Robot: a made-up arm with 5 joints.
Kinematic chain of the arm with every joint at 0, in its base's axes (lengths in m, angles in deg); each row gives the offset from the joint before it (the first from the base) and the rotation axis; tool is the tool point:
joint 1: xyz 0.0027 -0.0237 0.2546 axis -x
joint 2: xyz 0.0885 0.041 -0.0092 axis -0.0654 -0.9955 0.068
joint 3: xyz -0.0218 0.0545 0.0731 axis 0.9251 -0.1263 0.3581
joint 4: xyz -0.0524 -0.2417 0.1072 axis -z
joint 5: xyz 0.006 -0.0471 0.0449 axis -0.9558 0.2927 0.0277
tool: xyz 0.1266 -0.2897 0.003
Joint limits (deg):
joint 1: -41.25..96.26
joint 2: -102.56..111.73
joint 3: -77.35..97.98
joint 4: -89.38..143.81
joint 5: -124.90..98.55
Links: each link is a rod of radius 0.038 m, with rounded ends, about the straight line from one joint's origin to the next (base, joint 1, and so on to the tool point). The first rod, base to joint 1, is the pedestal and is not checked.
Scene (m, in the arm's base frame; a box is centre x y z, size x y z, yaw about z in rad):
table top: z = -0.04
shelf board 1: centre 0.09 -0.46 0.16 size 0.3 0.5 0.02 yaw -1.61
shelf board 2: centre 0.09 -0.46 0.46 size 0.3 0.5 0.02 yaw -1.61
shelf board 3: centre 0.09 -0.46 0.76 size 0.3 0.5 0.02 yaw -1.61
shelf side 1: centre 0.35 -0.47 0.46 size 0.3 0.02 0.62 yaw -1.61
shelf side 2: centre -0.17 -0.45 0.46 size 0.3 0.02 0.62 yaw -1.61
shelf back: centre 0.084 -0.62 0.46 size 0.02 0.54 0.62 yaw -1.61
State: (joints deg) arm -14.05 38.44 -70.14 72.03 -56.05
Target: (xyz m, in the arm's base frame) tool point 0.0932 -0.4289 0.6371
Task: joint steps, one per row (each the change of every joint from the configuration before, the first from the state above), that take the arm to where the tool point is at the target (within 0.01 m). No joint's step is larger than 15 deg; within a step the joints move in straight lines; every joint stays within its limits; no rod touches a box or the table.
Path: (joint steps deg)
1: 2.96 -11.95 -0.27 -13.77 -9.98
2: 2.96 -11.94 -0.27 -13.77 -9.98
3: 2.96 -11.95 -0.27 -13.77 -9.98
4: 2.97 -11.94 -0.27 -13.77 -9.98
5: -10.56 -5.91 0.60 8.13 11.30
6: -10.56 -5.91 0.60 8.13 11.29
7: -10.56 -5.91 0.60 8.13 11.30

